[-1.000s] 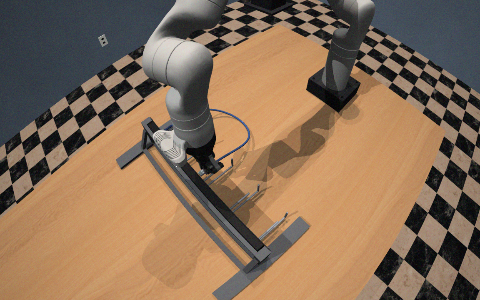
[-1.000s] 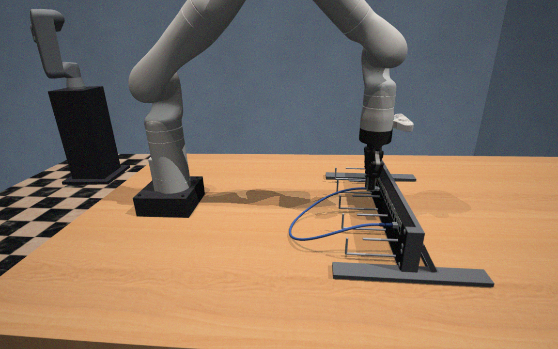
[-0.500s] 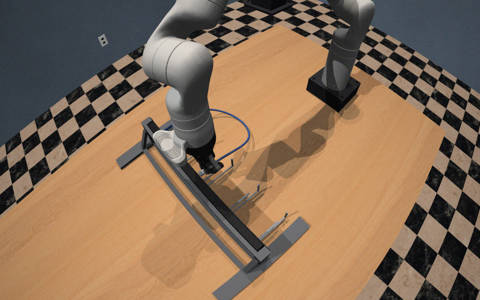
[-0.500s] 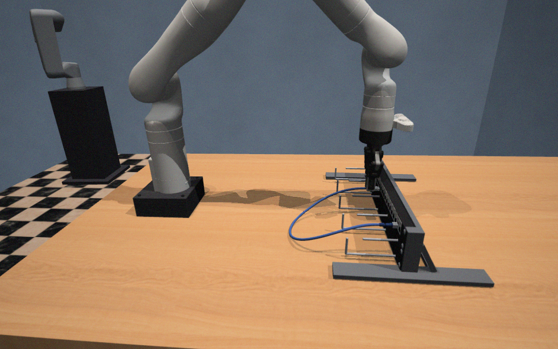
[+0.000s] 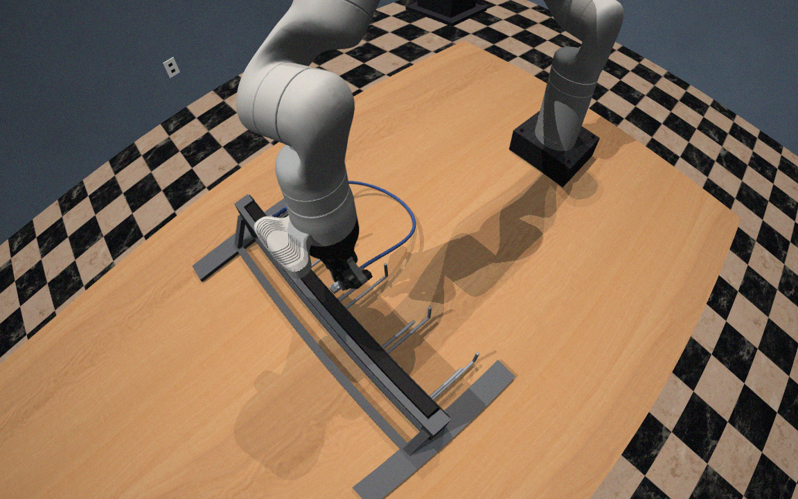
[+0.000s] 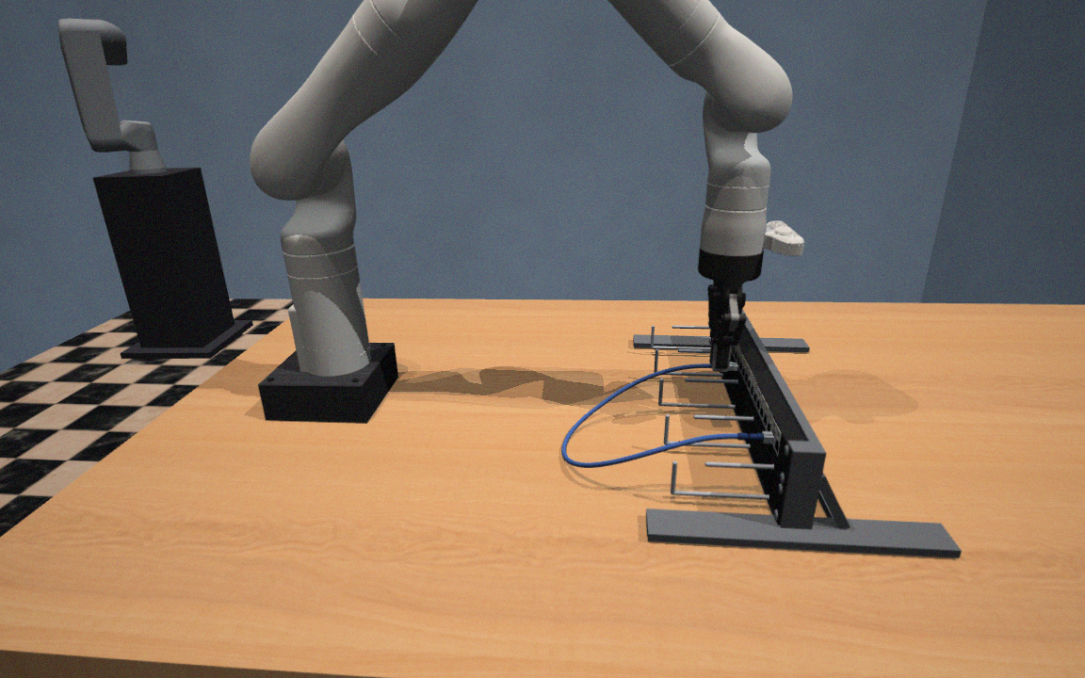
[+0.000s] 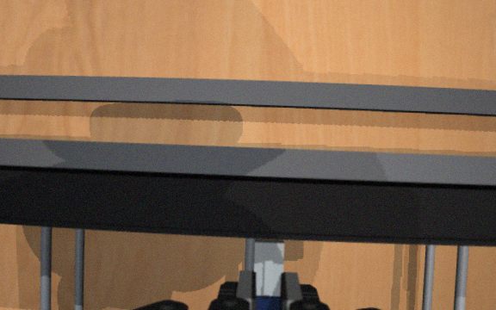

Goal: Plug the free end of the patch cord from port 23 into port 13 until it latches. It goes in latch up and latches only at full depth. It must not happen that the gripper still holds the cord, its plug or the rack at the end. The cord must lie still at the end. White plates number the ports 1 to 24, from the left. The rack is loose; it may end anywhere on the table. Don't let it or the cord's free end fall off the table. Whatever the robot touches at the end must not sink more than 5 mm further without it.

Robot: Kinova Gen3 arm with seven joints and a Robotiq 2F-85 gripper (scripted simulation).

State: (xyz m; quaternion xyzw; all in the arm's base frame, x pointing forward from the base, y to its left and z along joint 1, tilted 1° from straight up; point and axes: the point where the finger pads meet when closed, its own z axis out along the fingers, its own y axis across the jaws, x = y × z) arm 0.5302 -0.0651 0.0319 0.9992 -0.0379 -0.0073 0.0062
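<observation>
My hand is 10 mm short of the plug and 10 mm above it.
</observation>
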